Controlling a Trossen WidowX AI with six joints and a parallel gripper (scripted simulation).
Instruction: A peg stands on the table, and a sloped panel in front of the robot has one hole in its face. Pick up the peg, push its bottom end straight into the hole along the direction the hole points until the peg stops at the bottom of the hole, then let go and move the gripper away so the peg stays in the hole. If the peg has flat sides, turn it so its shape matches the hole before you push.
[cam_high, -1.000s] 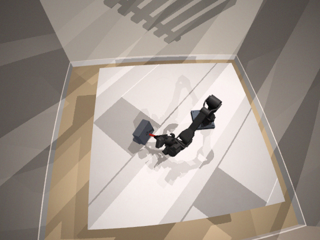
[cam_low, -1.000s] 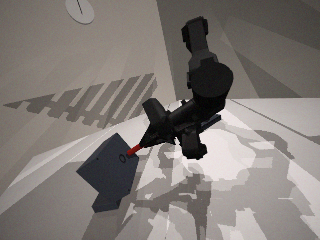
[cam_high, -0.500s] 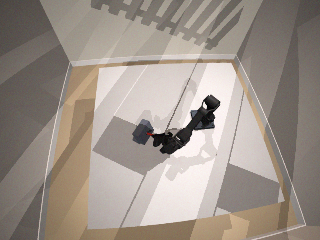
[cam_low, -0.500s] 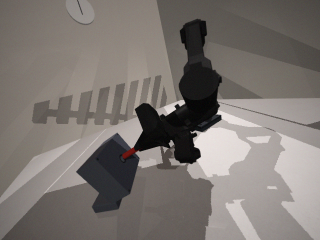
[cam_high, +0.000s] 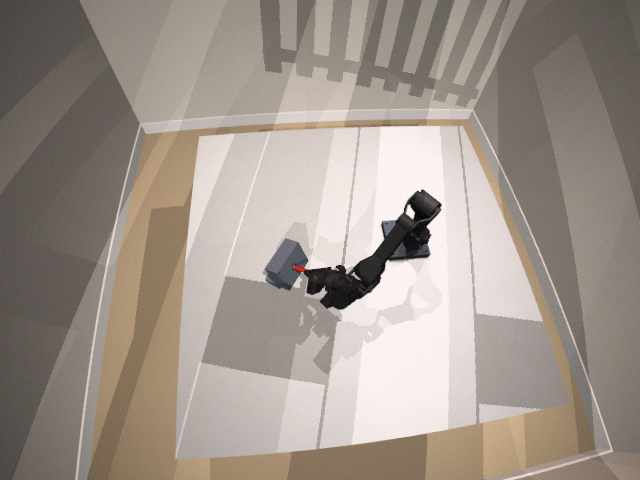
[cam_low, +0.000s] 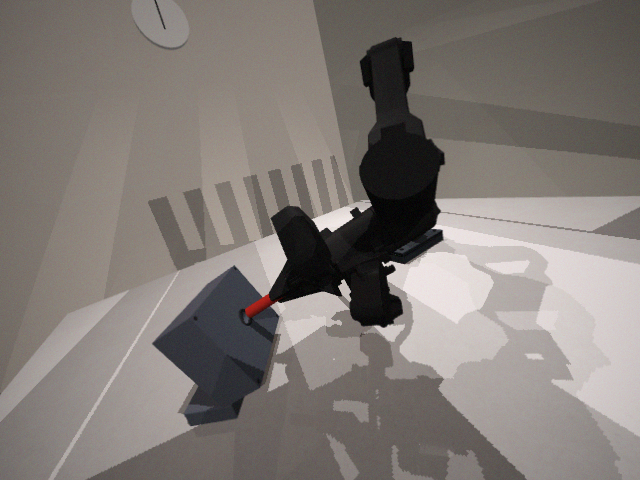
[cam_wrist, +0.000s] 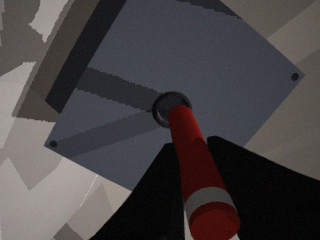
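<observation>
Right now my gripper tip is 10 mm to the right of the red peg, 10 mm below it and 10 mm past it. Also, from my gripper tip: sloped panel: 50 mm to the right, 50 mm ahead, 30 mm below.
</observation>
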